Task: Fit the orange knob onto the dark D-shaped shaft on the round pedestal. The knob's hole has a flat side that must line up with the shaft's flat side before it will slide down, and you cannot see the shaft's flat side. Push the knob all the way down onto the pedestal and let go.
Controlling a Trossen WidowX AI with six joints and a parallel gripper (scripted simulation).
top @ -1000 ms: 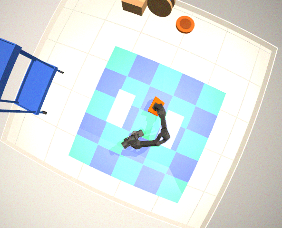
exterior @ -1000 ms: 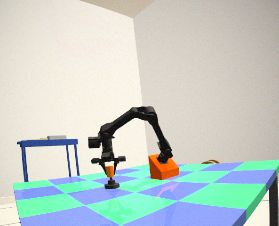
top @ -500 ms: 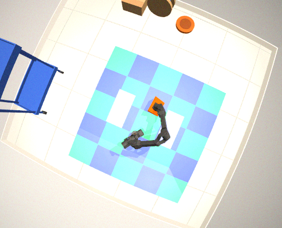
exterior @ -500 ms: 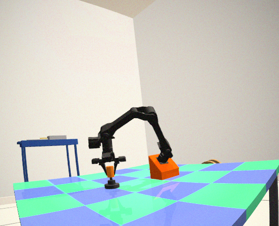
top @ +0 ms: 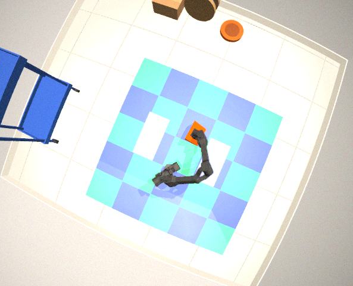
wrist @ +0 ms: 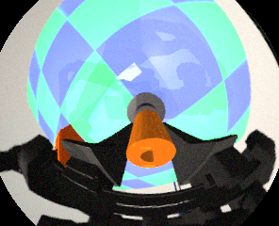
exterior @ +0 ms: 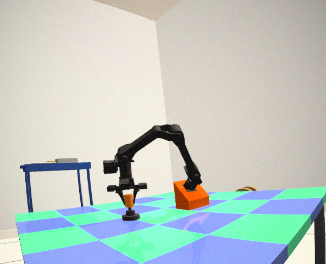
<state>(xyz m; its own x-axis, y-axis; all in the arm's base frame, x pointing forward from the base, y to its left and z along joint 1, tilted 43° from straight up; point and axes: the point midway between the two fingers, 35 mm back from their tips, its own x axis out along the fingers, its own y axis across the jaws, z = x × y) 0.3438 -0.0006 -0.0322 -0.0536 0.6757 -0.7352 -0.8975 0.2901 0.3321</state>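
The orange knob lies 2 cm above my gripper tip. Round my gripper tip: dark round pedestal 4 cm below.
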